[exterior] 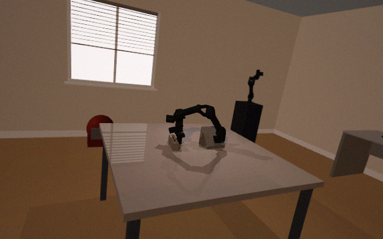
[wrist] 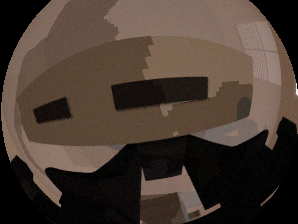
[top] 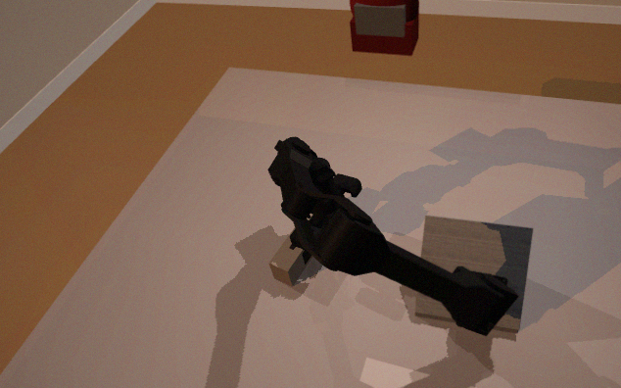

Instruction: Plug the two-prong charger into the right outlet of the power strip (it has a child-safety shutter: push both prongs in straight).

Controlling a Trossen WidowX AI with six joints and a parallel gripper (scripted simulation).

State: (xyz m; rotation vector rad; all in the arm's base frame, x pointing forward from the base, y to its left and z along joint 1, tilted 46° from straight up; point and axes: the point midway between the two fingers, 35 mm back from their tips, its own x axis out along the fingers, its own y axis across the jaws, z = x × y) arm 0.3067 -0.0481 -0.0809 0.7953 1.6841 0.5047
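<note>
The black two-prong charger lies 20 mm ahead of my gripper tip and 10 mm above it.
</note>
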